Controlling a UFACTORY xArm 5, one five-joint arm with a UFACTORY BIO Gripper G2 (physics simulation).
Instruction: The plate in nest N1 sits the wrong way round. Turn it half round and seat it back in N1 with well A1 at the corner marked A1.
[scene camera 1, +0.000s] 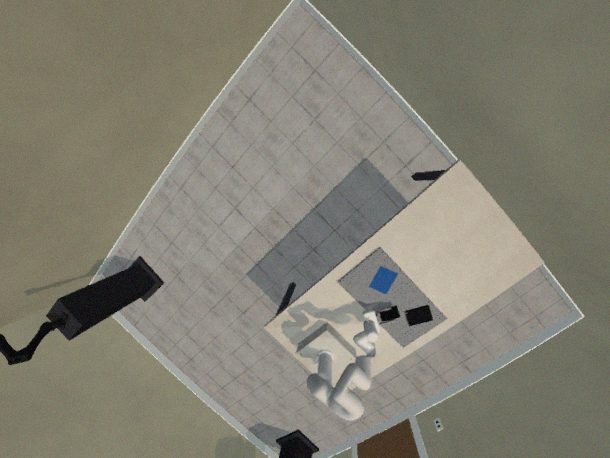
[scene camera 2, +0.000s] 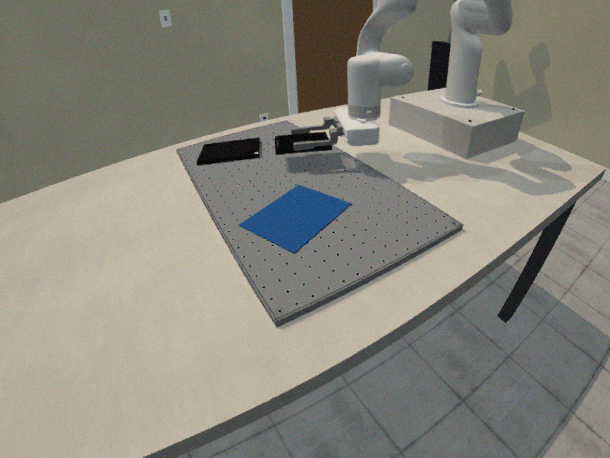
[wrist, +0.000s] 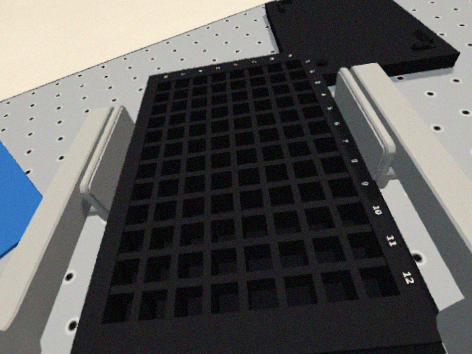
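Note:
My gripper (scene camera 1: 382, 314) (scene camera 2: 294, 139) (wrist: 237, 142) is shut on the black well plate (scene camera 1: 390, 314) (scene camera 2: 283, 144) (wrist: 227, 327), one finger along each long side. The plate is level, and its shadow on the board shows that it is held above it. In the wrist view the numbers run down its right side, with 12 at the near end; the small letters on the far edge are hard to read. The black nest (scene camera 1: 419, 315) (scene camera 2: 229, 151) (wrist: 345, 25) sits apart from the plate, beyond its far end in the wrist view, with no plate in it. Its label is not readable.
A blue square (scene camera 1: 383, 279) (scene camera 2: 296, 218) (wrist: 15, 200) lies on the grey perforated board (scene camera 1: 357, 280) (scene camera 2: 400, 220) (wrist: 50, 120). The board rests on the cream table (scene camera 1: 480, 225) (scene camera 2: 100, 300). The arm's box-shaped base (scene camera 2: 430, 125) stands behind the board's right side in the second scene view.

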